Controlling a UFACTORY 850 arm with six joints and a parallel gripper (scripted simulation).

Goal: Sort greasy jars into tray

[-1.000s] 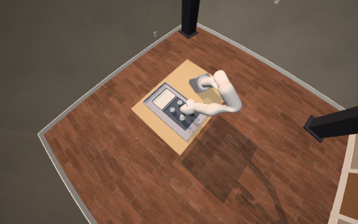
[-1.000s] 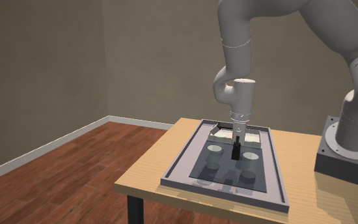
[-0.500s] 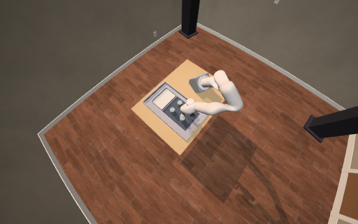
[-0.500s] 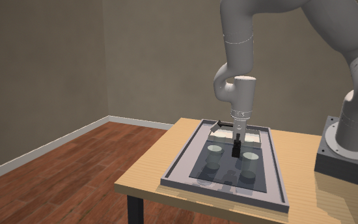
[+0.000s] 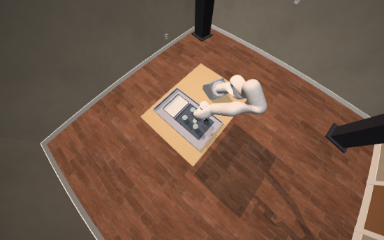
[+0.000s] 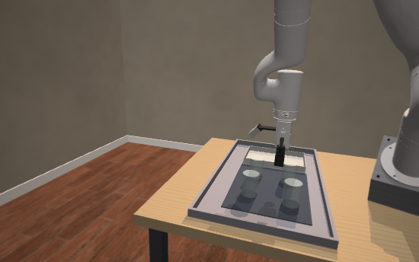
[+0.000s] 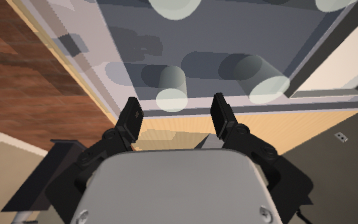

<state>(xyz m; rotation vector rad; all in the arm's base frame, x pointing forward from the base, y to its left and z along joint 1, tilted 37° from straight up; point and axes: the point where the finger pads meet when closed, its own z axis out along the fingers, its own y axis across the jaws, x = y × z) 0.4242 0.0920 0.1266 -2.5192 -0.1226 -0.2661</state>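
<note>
Now: the dark drying mat 4 cm ahead of my hand, 8 cm to the right of it and 17 cm below it. Round my hand: cream tray: 9 cm ahead, 40 cm to the right, 16 cm below.
</note>
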